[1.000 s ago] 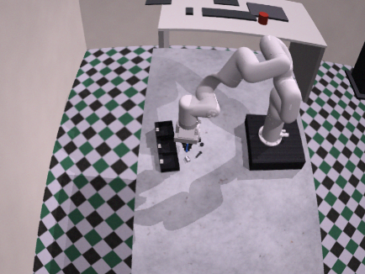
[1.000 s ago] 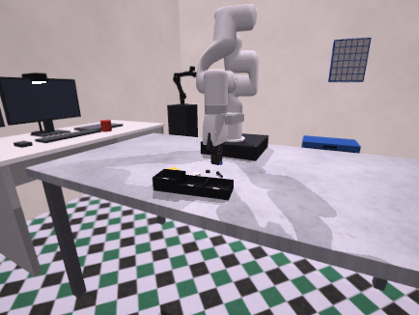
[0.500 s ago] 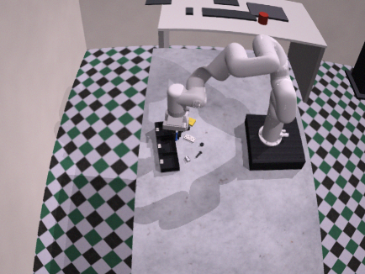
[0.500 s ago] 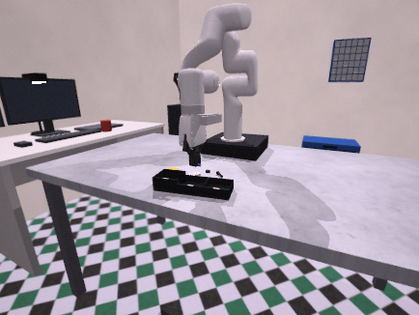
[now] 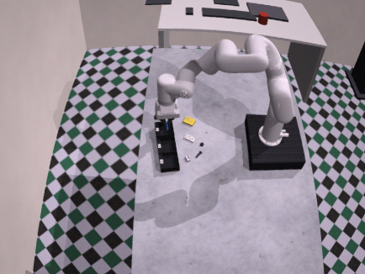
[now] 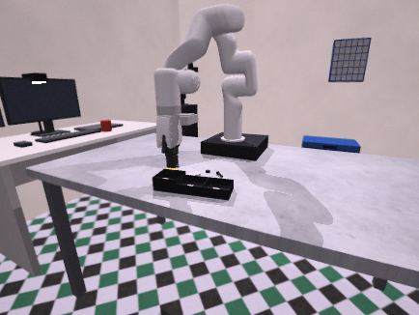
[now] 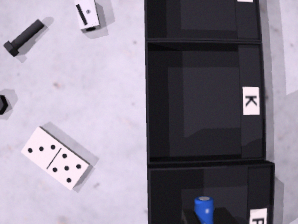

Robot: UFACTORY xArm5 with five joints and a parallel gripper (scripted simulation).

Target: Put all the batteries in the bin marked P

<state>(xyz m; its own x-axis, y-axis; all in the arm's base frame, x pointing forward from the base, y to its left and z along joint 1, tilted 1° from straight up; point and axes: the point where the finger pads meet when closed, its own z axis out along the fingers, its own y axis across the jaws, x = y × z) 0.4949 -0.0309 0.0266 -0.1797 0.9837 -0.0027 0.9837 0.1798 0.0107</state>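
Now: the P bin 80 mm to the left of my hand and 70 mm below it. Round my hand: yellow block 100 mm behind, 80 mm to the right, 80 mm below; white domino 110 mm behind, 20 mm to the left, 80 mm below; blue battery 20 mm below.
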